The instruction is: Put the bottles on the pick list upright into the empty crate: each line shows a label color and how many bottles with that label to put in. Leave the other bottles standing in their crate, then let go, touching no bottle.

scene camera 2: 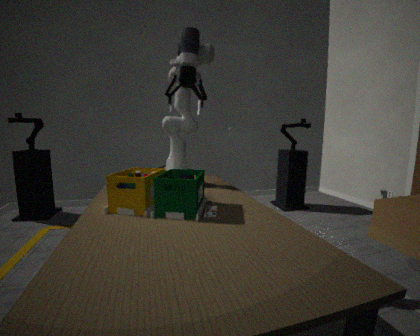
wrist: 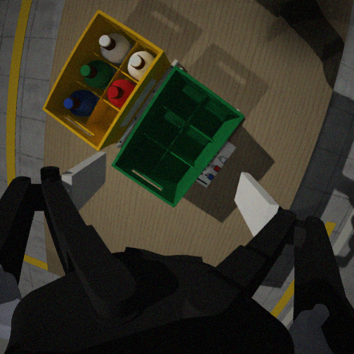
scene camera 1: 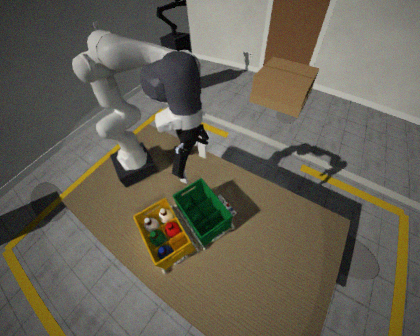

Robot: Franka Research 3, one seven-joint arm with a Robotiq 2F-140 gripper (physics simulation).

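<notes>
A yellow crate holds a grey-white bottle, a cream-white bottle, a green bottle, a red bottle and a blue bottle, all upright; one compartment is empty. The green crate beside it is empty. The pick list lies beside the green crate, partly hidden; small bottle pictures show, its numbers are unreadable. My gripper is open and empty, high above the table behind the crates.
The crates stand close together on the wooden table. A cardboard box is off to the side of the table. Black pedestals with small arms stand beyond the table.
</notes>
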